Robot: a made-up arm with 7 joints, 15 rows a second.
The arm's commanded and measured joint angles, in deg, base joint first. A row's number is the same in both.
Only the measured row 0 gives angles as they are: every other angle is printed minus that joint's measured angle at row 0.
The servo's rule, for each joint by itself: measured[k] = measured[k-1] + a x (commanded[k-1-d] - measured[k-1]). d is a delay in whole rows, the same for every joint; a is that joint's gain. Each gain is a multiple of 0.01, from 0.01 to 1. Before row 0 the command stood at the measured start. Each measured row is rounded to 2 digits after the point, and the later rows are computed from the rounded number. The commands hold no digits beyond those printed.
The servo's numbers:
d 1
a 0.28 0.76 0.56 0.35 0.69 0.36 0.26
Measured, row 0: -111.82 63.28 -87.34 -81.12 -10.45 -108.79 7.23
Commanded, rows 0 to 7: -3.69 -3.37 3.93 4.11 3.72 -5.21 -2.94; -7.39 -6.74 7.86 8.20 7.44 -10.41 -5.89; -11.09 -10.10 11.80 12.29 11.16 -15.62 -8.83; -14.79 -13.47 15.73 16.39 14.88 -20.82 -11.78; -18.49 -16.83 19.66 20.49 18.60 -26.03 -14.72; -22.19 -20.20 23.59 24.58 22.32 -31.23 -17.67; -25.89 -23.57 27.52 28.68 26.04 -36.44 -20.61; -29.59 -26.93 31.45 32.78 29.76 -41.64 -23.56
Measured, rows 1 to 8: 0.00 0.00 0.00 0.00 0.00 0.00 0.00; -1.03 -2.56 2.20 1.44 2.57 -1.88 -0.76; -2.81 -5.74 5.37 3.81 5.93 -4.95 -2.09; -5.13 -9.05 8.97 6.78 9.54 -8.79 -3.84; -7.83 -12.41 12.76 10.14 13.22 -13.12 -5.90; -10.81 -15.77 16.62 13.76 16.93 -17.77 -8.19; -14.00 -19.14 20.52 17.55 20.65 -22.62 -10.65; -17.33 -22.51 24.44 21.45 24.37 -27.60 -13.24
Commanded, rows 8 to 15: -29.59 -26.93 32.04 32.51 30.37 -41.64 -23.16; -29.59 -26.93 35.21 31.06 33.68 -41.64 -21.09; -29.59 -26.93 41.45 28.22 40.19 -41.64 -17.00; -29.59 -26.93 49.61 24.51 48.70 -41.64 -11.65; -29.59 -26.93 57.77 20.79 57.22 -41.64 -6.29; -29.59 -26.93 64.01 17.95 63.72 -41.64 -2.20; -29.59 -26.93 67.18 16.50 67.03 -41.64 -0.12; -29.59 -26.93 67.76 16.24 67.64 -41.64 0.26
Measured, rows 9 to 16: -20.76 -25.87 28.37 25.42 28.09 -32.65 -15.92; -23.23 -26.68 30.43 27.90 29.66 -35.89 -17.80; -25.01 -26.87 33.11 29.01 32.43 -37.96 -18.66; -26.29 -26.92 37.78 28.73 37.78 -39.28 -18.23; -27.21 -26.93 44.40 27.25 45.31 -40.13 -16.52; -27.88 -26.93 51.89 24.99 53.53 -40.67 -13.86; -28.36 -26.93 58.68 22.53 60.56 -41.02 -10.83; -28.70 -26.93 63.44 20.42 65.02 -41.24 -8.05
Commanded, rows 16 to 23: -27.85 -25.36 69.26 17.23 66.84 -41.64 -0.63; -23.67 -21.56 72.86 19.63 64.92 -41.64 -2.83; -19.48 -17.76 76.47 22.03 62.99 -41.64 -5.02; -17.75 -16.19 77.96 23.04 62.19 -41.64 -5.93; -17.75 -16.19 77.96 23.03 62.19 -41.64 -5.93; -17.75 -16.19 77.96 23.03 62.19 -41.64 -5.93; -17.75 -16.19 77.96 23.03 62.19 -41.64 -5.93; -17.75 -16.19 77.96 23.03 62.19 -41.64 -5.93
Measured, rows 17 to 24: -28.95 -26.93 65.86 18.96 66.83 -41.38 -5.89; -28.64 -25.74 67.76 18.35 66.84 -41.47 -4.52; -27.25 -22.56 70.62 18.80 65.52 -41.53 -4.08; -25.07 -18.91 73.90 19.93 63.77 -41.57 -4.32; -23.02 -16.84 76.17 21.02 62.68 -41.60 -4.74; -21.54 -16.35 77.17 21.72 62.34 -41.61 -5.05; -20.48 -16.23 77.61 22.18 62.24 -41.62 -5.28; -19.72 -16.20 77.81 22.48 62.21 -41.63 -5.45
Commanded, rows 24 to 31: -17.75 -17.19 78.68 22.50 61.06 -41.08 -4.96; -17.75 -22.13 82.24 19.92 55.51 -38.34 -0.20; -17.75 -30.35 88.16 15.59 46.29 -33.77 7.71; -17.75 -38.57 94.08 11.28 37.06 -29.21 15.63; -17.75 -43.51 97.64 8.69 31.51 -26.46 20.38; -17.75 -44.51 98.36 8.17 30.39 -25.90 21.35; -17.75 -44.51 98.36 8.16 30.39 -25.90 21.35; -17.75 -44.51 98.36 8.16 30.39 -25.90 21.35
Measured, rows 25 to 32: -19.17 -16.19 77.89 22.67 62.20 -41.63 -5.57; -18.77 -16.95 78.33 22.61 61.41 -41.43 -5.41; -18.48 -20.89 80.52 21.67 57.34 -40.32 -4.06; -18.28 -28.08 84.80 19.54 49.72 -37.96 -1.00; -18.13 -36.05 90.00 16.65 40.98 -34.81 3.32; -18.02 -41.72 94.28 13.86 34.45 -31.80 7.76; -17.94 -43.84 96.56 11.87 31.65 -29.68 11.29; -17.89 -44.35 97.57 10.57 30.78 -28.32 13.91
